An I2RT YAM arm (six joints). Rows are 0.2 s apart.
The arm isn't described. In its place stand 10 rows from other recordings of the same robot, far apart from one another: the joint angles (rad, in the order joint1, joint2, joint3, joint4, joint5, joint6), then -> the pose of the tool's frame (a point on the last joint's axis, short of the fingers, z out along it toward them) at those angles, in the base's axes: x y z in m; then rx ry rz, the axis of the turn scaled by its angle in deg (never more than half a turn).
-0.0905, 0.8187, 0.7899, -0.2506, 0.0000, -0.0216 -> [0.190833, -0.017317, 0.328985, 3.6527, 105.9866, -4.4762]
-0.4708, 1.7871, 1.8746, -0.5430, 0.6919, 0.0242 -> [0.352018, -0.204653, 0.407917, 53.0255, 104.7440, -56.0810]
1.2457, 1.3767, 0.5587, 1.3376, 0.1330, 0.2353 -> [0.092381, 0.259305, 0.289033, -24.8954, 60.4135, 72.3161]
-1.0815, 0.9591, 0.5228, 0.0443, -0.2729, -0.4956 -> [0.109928, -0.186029, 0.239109, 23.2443, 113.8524, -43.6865]
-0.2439, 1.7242, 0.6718, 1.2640, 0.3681, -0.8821 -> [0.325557, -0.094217, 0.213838, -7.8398, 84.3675, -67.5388]
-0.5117, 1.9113, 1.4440, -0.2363, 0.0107, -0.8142 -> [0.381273, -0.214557, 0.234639, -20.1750, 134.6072, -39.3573]
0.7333, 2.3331, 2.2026, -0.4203, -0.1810, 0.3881 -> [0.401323, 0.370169, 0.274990, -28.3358, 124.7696, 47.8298]
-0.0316, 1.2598, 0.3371, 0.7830, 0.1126, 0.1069 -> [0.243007, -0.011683, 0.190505, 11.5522, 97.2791, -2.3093]
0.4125, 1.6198, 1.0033, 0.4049, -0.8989, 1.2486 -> [0.320039, 0.170465, 0.264288, 5.7988, 124.8759, 107.3786]
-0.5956, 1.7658, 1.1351, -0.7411, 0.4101, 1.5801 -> [0.261479, -0.194349, 0.171933, 141.0981, 70.2917, -21.4500]
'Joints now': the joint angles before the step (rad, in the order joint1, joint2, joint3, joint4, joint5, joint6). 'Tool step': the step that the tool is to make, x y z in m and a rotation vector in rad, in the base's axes. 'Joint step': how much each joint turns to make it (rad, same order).
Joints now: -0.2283 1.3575 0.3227 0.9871 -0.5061 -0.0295
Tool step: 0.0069 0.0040 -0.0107 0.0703 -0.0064 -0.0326
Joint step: 0.0291 0.0985 -0.0091 0.1361 0.0594 0.0811
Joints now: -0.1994 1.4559 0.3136 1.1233 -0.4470 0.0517
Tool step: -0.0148 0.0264 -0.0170 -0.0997 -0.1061 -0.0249
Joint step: 0.1178 0.0962 -0.1098 0.2909 0.1406 -0.0937
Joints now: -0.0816 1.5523 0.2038 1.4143 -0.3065 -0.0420
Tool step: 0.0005 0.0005 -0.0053 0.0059 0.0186 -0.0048
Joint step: 0.0035 0.0282 -0.0032 0.0136 0.0086 0.0041
